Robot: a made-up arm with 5 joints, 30 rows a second.
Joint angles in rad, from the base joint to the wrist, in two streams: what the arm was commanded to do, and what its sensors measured. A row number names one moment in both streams.
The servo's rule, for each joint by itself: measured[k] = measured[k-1] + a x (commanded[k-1-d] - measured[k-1]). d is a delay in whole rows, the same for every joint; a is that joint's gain. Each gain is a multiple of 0.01, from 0.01 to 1. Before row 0 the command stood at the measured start. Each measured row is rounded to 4 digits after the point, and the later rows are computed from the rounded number. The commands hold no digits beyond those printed.
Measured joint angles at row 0:
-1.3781 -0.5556 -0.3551 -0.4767 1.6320
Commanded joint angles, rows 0 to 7:
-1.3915 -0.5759 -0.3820 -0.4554 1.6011
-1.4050 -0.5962 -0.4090 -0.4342 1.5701
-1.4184 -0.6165 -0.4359 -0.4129 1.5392
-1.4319 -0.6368 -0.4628 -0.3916 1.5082
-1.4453 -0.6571 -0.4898 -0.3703 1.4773
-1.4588 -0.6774 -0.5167 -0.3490 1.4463
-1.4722 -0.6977 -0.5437 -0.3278 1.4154
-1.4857 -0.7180 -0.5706 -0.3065 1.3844
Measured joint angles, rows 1 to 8:
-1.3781 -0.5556 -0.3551 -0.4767 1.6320
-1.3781 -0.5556 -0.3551 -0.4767 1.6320
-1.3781 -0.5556 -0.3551 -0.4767 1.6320
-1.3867 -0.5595 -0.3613 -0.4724 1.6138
-1.3984 -0.5665 -0.3723 -0.4648 1.5880
-1.4112 -0.5760 -0.3869 -0.4544 1.5592
-1.4244 -0.5876 -0.4044 -0.4418 1.5291
-1.4378 -0.6008 -0.4240 -0.4275 1.4985
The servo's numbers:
d 3
a 0.64 0.19 0.23 0.20 0.59

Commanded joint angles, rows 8 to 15:
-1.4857 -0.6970 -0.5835 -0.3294 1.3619
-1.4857 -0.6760 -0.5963 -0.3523 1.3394
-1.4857 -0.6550 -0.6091 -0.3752 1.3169
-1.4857 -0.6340 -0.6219 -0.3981 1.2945
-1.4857 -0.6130 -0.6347 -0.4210 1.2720
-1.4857 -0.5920 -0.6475 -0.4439 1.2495
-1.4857 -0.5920 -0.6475 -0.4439 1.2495
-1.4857 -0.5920 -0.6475 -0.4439 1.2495
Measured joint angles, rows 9 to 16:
-1.4512 -0.6154 -0.4453 -0.4118 1.4677
-1.4646 -0.6310 -0.4679 -0.3950 1.4368
-1.4781 -0.6475 -0.4915 -0.3773 1.4059
-1.4830 -0.6569 -0.5127 -0.3677 1.3799
-1.4847 -0.6605 -0.5319 -0.3646 1.3560
-1.4853 -0.6595 -0.5497 -0.3667 1.3329
-1.4856 -0.6547 -0.5663 -0.3730 1.3102
-1.4857 -0.6468 -0.5820 -0.3826 1.2877

